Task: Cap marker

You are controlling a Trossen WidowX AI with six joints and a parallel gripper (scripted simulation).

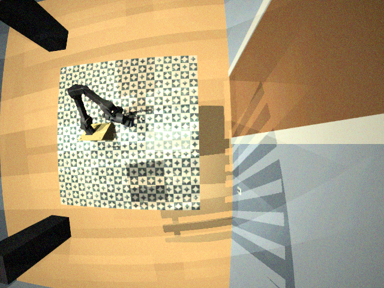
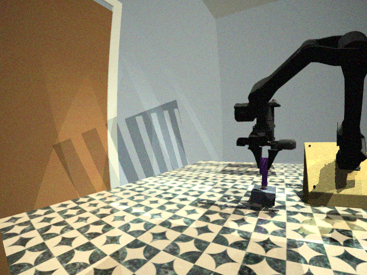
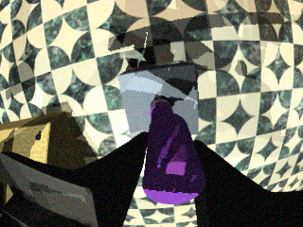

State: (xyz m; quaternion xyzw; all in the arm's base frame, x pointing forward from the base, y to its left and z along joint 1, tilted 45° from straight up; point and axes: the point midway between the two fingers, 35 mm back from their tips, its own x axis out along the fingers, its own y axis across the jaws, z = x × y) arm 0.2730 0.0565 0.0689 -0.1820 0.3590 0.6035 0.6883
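The purple cap lies 1 cm above my gripper tip. Also, from my gripper tip: grey holder block 9 cm below.
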